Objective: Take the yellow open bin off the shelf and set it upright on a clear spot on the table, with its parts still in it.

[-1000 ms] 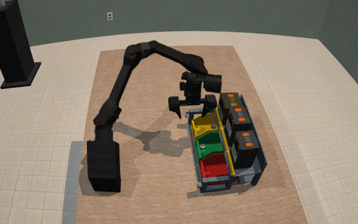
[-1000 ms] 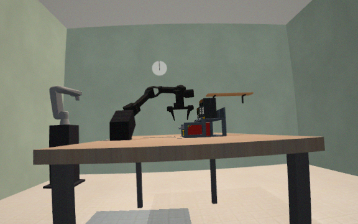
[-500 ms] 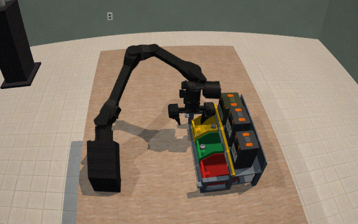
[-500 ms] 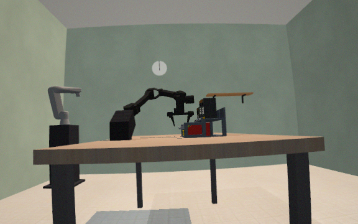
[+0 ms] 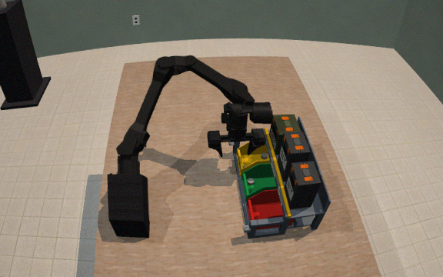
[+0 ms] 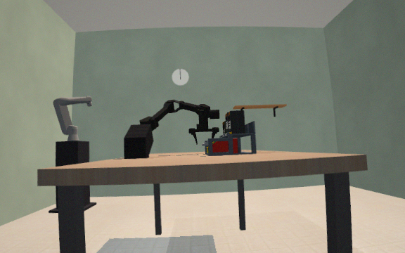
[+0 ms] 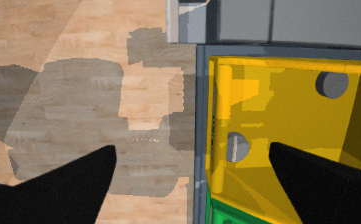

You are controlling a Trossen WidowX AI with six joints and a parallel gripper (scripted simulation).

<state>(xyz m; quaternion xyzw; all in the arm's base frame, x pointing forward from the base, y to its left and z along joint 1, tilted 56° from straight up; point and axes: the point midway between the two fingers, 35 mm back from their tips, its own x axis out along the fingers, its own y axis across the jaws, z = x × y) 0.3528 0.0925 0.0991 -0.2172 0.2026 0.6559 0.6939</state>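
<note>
My gripper is now 80 mm short of the yellow bin and 50 mm above it. From my hand the other things lie so: red bin: 90 mm ahead, 220 mm to the right, 50 mm below; yellow rail: 120 mm ahead, 110 mm to the right, 10 mm above; green bin: 90 mm ahead, 110 mm to the right, 50 mm below.
</note>
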